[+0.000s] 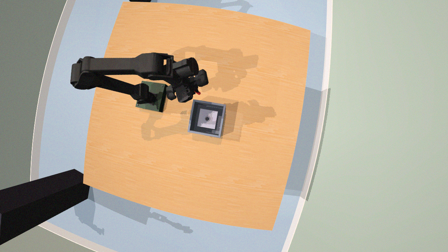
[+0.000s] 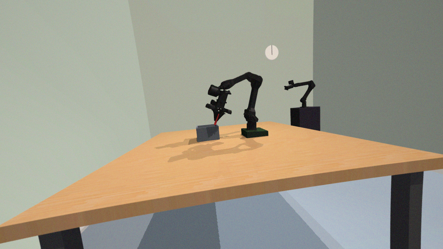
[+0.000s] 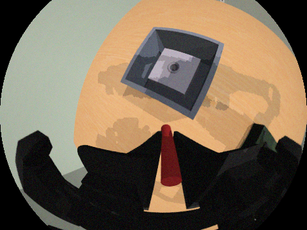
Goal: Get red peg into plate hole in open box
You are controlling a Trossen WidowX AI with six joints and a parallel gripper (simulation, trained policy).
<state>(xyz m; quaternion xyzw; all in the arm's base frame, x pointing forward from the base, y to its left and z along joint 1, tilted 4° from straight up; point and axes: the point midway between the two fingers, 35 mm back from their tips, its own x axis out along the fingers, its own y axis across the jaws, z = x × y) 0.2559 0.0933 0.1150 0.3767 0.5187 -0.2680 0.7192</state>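
My gripper tip is now 1 cm past the red peg and 1 cm below it. The rest, counted from my gripper tip: light grey plate (8 cm ahead, 9 cm to the right, 9 cm below); grey box (8 cm ahead, 9 cm to the right, 11 cm below).
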